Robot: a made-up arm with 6 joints.
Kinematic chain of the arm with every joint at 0, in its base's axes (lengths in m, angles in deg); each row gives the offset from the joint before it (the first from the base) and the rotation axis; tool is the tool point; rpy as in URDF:
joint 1: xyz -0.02 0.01 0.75 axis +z
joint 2: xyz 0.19 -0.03 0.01 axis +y
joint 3: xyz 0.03 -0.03 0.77 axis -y
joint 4: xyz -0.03 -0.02 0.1 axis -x
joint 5: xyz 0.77 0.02 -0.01 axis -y
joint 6: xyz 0.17 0 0.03 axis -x
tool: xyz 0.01 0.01 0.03 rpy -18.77 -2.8 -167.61
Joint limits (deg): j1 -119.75..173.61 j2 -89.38..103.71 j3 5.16..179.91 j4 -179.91..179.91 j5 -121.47..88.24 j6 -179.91..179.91
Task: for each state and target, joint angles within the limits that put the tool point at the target. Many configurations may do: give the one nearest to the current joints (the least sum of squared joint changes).
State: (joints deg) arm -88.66 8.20 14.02 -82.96 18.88 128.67
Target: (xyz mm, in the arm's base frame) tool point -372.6 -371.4 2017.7
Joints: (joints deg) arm -108.07 -29.67 5.16 -102.59 51.05 129.41
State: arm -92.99 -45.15 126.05 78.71 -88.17 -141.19
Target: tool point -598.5 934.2 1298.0
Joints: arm -72.24 -42.87 134.90 80.73 -93.27 -141.73
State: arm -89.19 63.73 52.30 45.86 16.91 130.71
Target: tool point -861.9 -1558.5 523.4
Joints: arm -117.29 76.53 45.49 46.24 13.90 131.14
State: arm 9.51 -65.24 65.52 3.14 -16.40 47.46
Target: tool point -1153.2 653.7 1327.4
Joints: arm -30.89 -89.38 54.93 -0.27 -44.55 53.76
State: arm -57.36 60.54 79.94 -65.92 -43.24 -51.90
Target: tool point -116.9 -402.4 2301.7
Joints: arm -97.66 32.33 129.78 -66.41 -26.99 -50.94
